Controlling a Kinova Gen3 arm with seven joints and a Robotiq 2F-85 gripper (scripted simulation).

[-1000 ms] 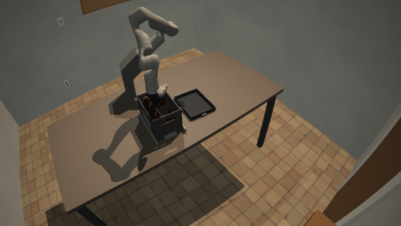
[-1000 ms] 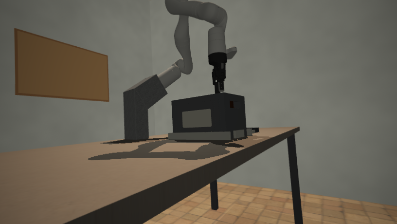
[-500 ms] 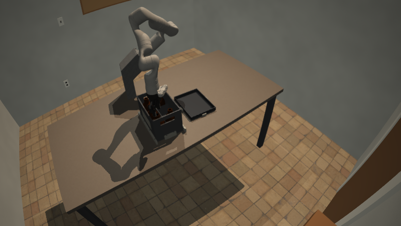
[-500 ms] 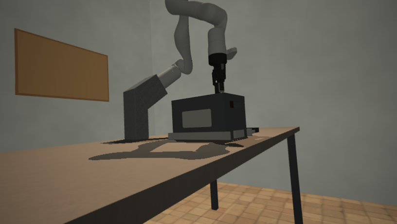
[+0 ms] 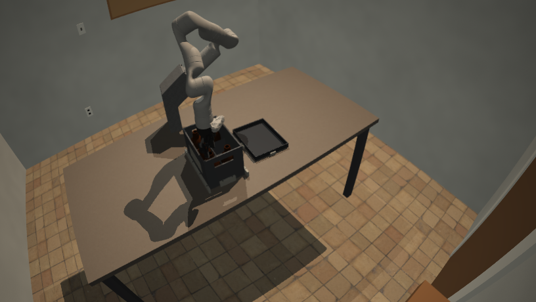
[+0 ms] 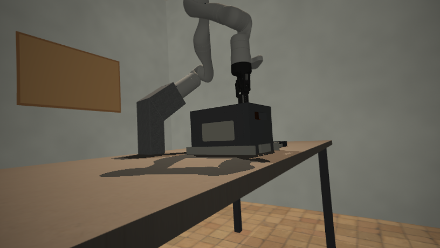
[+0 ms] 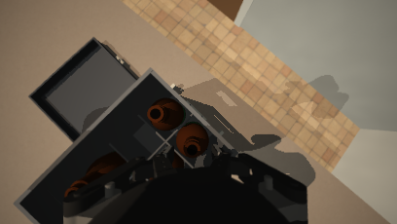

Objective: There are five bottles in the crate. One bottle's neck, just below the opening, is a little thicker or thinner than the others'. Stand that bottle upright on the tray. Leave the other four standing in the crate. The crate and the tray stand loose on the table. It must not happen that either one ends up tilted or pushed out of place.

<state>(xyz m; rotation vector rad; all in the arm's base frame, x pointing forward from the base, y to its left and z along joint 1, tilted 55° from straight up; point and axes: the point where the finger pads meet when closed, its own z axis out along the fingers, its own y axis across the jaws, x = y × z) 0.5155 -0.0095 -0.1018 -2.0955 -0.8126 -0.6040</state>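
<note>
Right now my hand is 10 cm above the crate, 9 cm past it and 4 cm to the right of it. From my hand the other things lie so: dark tray (31 cm to the left, 17 cm below, 13 cm behind); then glass bottle (18 cm behind, 10 cm below, 8 cm to the left).
</note>
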